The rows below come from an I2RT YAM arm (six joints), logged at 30 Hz.
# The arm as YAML. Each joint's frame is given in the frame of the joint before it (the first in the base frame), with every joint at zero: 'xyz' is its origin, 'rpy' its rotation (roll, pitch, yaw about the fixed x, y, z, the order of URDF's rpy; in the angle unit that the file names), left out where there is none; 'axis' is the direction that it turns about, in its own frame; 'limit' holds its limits. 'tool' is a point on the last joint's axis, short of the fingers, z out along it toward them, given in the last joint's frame.
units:
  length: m
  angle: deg
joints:
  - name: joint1
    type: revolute
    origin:
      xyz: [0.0, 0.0, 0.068]
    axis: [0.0, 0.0, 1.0]
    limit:
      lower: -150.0
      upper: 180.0
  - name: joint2
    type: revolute
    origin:
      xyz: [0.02, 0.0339, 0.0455]
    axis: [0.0, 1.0, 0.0]
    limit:
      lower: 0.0
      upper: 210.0
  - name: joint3
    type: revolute
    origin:
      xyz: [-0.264, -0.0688, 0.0]
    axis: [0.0, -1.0, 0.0]
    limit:
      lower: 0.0
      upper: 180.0
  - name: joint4
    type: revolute
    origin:
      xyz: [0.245, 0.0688, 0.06]
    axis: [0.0, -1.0, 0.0]
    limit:
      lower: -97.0
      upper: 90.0
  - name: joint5
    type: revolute
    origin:
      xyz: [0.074, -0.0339, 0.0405]
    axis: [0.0, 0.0, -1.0]
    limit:
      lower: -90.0
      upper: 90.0
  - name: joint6
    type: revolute
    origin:
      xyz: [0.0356, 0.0, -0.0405]
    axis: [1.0, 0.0, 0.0]
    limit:
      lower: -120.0
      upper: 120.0
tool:
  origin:
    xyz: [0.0, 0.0, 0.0]
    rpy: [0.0, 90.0, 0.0]
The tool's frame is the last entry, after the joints.
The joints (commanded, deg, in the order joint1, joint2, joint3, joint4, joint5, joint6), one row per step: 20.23 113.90 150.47 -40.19 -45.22 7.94; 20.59 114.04 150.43 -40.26 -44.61 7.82; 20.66 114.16 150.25 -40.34 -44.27 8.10; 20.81 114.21 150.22 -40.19 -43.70 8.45; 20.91 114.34 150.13 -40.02 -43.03 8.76; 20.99 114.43 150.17 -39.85 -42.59 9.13; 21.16 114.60 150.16 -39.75 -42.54 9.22; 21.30 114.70 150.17 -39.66 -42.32 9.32; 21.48 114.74 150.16 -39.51 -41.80 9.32; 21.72 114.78 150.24 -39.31 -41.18 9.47; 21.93 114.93 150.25 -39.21 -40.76 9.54
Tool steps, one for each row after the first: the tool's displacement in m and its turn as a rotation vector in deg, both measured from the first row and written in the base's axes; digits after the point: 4 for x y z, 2 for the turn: 0.0004 0.0025 -0.0012 -0.17 0.11 -0.24; 0.0018 0.0033 -0.0030 -0.21 0.71 -0.53; 0.0022 0.0043 -0.0032 -0.08 0.95 -0.96; 0.0035 0.0052 -0.0042 -0.01 1.26 -1.55; 0.0040 0.0058 -0.0043 0.17 1.47 -1.92; 0.0048 0.0073 -0.0053 0.18 1.62 -1.81; 0.0051 0.0084 -0.0057 0.20 1.71 -1.89; 0.0052 0.0095 -0.0058 0.21 1.60 -2.23; 0.0049 0.0108 -0.0053 0.34 1.50 -2.61; 0.0056 0.0124 -0.0061 0.33 1.58 -2.83
